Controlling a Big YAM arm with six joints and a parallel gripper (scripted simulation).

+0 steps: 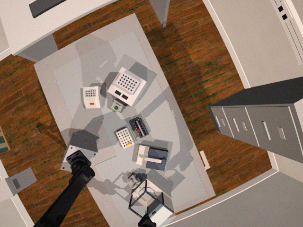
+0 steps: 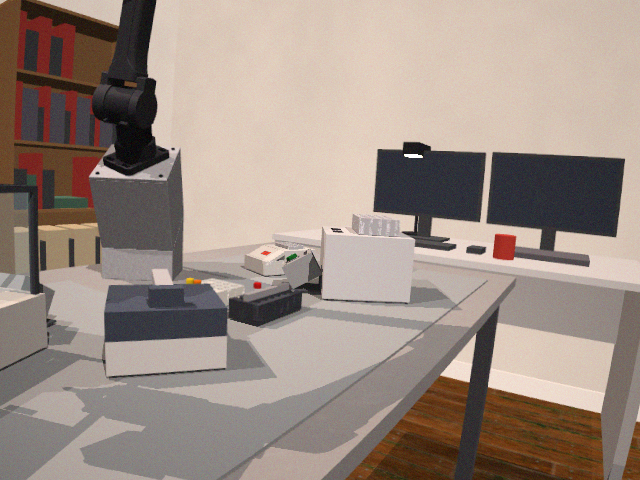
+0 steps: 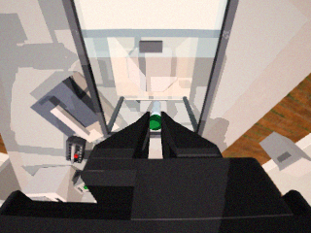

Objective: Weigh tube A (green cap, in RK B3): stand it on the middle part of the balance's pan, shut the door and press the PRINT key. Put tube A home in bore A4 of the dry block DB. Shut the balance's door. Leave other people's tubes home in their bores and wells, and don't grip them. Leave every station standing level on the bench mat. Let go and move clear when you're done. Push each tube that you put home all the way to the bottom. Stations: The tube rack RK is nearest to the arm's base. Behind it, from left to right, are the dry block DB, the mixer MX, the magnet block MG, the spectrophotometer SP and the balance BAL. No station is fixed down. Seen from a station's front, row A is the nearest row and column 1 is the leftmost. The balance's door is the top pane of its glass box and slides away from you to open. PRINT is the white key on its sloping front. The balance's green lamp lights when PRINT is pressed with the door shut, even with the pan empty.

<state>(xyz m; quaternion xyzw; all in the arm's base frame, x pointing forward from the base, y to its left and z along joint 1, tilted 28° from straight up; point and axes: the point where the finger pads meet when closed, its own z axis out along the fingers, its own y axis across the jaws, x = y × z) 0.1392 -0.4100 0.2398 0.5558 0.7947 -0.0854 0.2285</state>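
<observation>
Right now the pale pan is 19 cm below my hand and 1 cm to the left of it. Round my hand: spectrophotometer (21 cm to the left, 21 cm below, 18 cm ahead); tinted glass pane (8 cm to the right, 6 cm below, 3 cm ahead); white print key (20 cm below, 15 cm to the left, 4 cm behind).
</observation>
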